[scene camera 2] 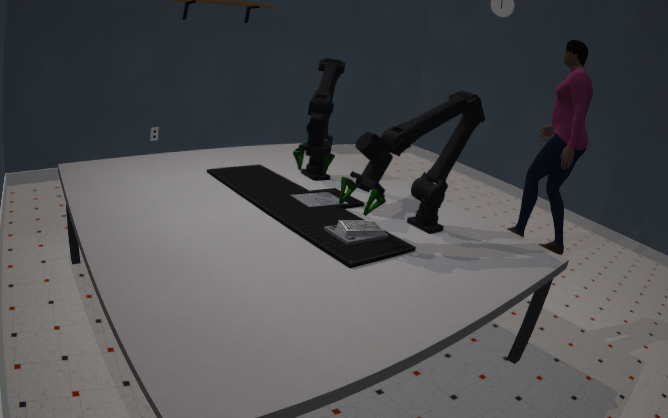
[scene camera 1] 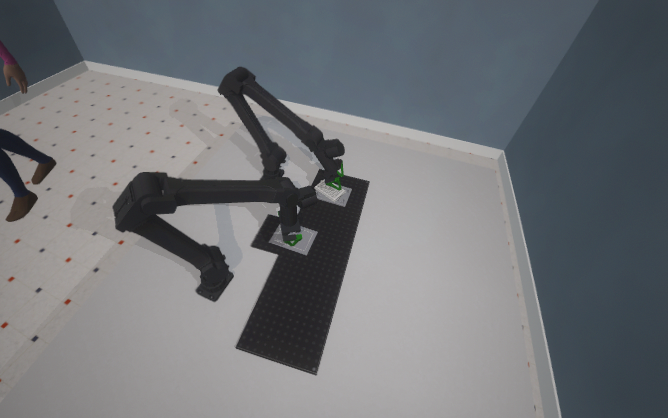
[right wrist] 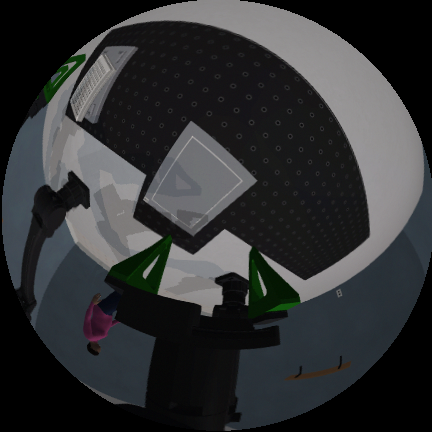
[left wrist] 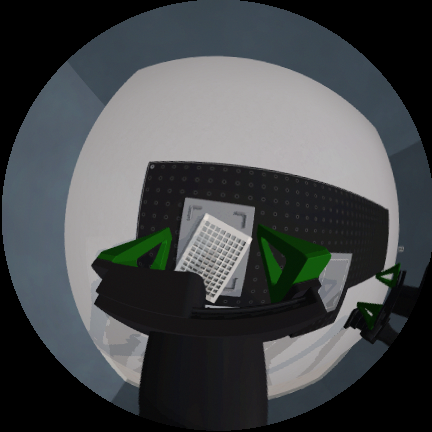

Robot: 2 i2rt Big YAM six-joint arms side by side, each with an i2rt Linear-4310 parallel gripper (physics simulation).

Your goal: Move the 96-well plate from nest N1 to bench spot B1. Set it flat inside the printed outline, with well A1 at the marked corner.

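Frame: origin at the left arm's base, x ahead, y left, z up, level; centimetres.
Where they show: left gripper, fingertip midpoint: (scene camera 2: 352, 209) (scene camera 1: 341, 182) (left wrist: 212, 230); right gripper, fingertip midpoint: (scene camera 2: 311, 172) (scene camera 1: 290, 235) (right wrist: 210, 244) (left wrist: 367, 288); left arm's base, origin of the base link: (scene camera 2: 424, 226) (scene camera 1: 272, 177) (right wrist: 79, 188); right arm's base, origin of the base link: (scene camera 2: 315, 176) (scene camera 1: 215, 284) (right wrist: 234, 281) (left wrist: 353, 315).
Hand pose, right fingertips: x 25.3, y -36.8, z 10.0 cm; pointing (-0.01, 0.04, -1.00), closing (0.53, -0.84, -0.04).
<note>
Each offset is from my right fingertips to the centre of the thing. "pt": to the spot under its first point. Level surfaces: height alone.
The white 96-well plate {dx +5.7, dy +35.8, dz -6.6 cm} (scene camera 1: 329, 190) (scene camera 2: 359, 227) (left wrist: 215, 255) (right wrist: 91, 87) lies on the grey nest {dx +7.2, dy +35.5, dz -7.8 cm} (scene camera 1: 345, 200) (scene camera 2: 350, 240) (left wrist: 189, 222) (right wrist: 117, 61), turned askew to its corner brackets and slightly tilted. My left gripper (scene camera 1: 337, 183) (scene camera 2: 353, 208) (left wrist: 212, 230) is open above the plate, its fingers apart from it; the palm hides part of the plate in the left wrist view. My right gripper (scene camera 1: 294, 241) (scene camera 2: 313, 171) (right wrist: 210, 244) is open and empty above the grey pad {pt dx +6.2, dy +7.5, dz -8.6 cm} (scene camera 1: 311, 237) (scene camera 2: 317, 199) (left wrist: 341, 265) (right wrist: 215, 175), which bears a printed white outline and a small mark near one corner.
The black perforated board {dz -8.7 cm} (scene camera 1: 300, 305) (scene camera 2: 250, 185) (left wrist: 280, 195) (right wrist: 290, 130) lies on the light table {dz -10.0 cm} (scene camera 1: 425, 280) (scene camera 2: 200, 300), under nest and pad. Both arm bases stand beside it. A person (scene camera 2: 575, 110) (right wrist: 97, 320) stands beyond the table.
</note>
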